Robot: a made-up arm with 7 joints.
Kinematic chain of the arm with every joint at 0, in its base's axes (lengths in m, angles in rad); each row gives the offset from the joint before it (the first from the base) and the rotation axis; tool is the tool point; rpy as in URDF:
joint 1: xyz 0 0 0.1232 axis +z
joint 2: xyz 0 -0.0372 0.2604 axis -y
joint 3: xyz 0 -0.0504 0.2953 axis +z
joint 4: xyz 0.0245 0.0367 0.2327 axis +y
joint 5: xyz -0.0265 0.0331 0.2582 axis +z
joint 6: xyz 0 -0.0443 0.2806 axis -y
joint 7: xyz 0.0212 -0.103 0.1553 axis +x
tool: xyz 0 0 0 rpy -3.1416 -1.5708 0
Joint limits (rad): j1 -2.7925..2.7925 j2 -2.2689..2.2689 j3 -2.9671..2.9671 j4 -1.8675..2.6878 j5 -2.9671..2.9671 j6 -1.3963..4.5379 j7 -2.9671..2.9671
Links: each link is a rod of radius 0.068 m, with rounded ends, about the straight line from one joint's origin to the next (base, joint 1, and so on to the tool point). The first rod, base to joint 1, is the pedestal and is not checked.
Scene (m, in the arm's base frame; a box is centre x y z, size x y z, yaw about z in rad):
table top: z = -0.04
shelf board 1: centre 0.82 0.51 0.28 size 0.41 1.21 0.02 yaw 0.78
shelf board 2: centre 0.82 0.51 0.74 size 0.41 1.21 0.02 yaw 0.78
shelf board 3: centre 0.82 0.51 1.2 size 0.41 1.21 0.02 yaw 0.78
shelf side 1: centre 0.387 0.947 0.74 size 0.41 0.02 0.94 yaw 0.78
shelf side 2: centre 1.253 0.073 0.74 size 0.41 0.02 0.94 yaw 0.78
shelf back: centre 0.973 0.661 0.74 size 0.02 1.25 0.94 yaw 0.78
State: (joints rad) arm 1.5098 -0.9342 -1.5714 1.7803 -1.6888 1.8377 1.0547
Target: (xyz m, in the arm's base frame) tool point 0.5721 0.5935 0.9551
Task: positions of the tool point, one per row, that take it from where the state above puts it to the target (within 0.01 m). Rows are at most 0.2 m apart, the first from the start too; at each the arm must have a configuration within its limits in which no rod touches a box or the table.
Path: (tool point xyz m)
1: 0.6287 0.4353 0.5452
2: 0.5342 0.3483 0.5354
3: 0.4143 0.2923 0.5293
4: 0.4447 0.3560 0.6530
5: 0.4369 0.4055 0.7989
6: 0.3965 0.4198 0.9551
7: 0.4703 0.4791 0.9515
8: 0.5313 0.5321 0.9532
9: 0.5721 0.5935 0.9551

